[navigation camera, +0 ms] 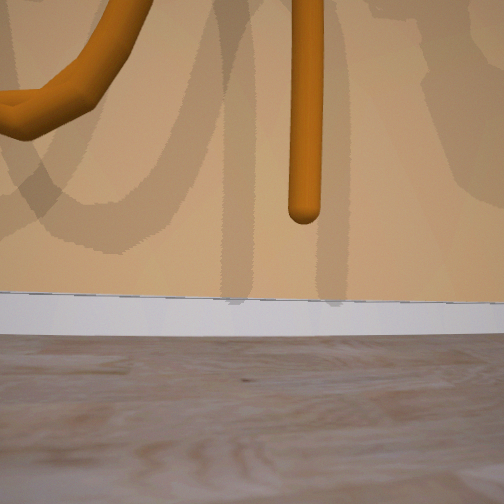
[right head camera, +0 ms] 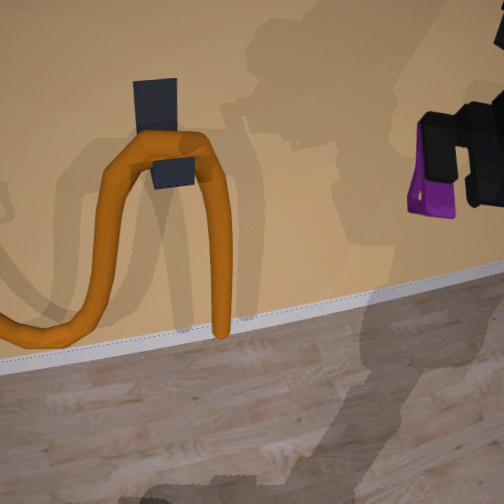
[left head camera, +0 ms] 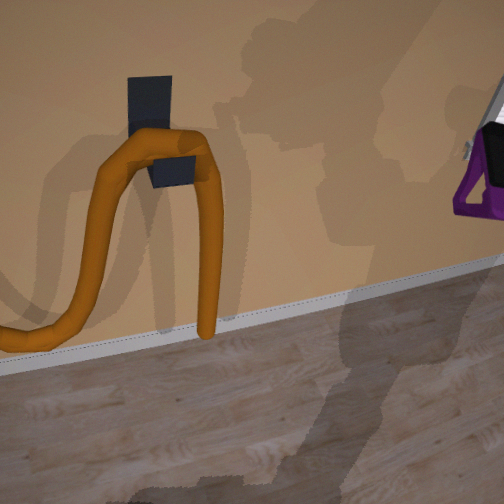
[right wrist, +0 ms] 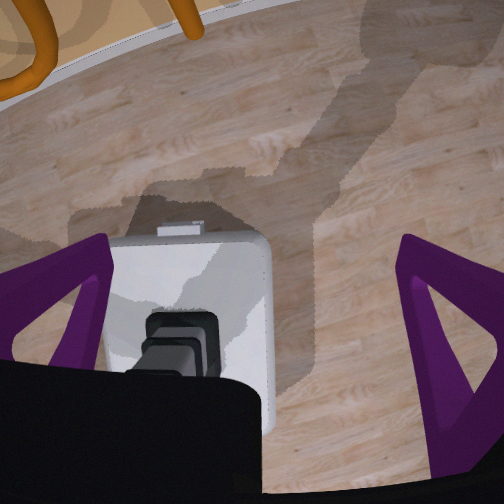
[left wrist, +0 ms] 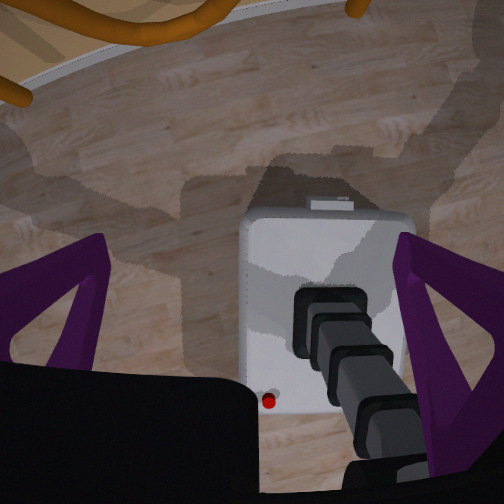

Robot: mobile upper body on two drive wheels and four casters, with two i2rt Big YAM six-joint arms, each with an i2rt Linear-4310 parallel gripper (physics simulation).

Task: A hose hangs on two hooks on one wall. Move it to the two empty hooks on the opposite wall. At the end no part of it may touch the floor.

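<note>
An orange hose (left head camera: 150, 150) hangs over a dark hook (left head camera: 160, 135) on the tan wall; it also shows in the right head view (right head camera: 160, 150) on the same hook (right head camera: 165, 140). Its free end (left head camera: 206, 330) dangles just above the baseboard, clear of the floor in the navigation view (navigation camera: 304, 210). The other part sags away to the left (left head camera: 30, 337). My right gripper (right head camera: 432, 185) is open and empty, held up to the right of the hose, apart from it. My left gripper (left wrist: 250, 300) is open and empty above the floor. The right wrist view (right wrist: 250, 300) shows open fingers too.
A white baseboard (navigation camera: 250, 315) runs along the foot of the wall. My own white base (left wrist: 320, 300) sits on the wooden floor below the grippers, also in the right wrist view (right wrist: 200, 300). The second hook lies out of view to the left.
</note>
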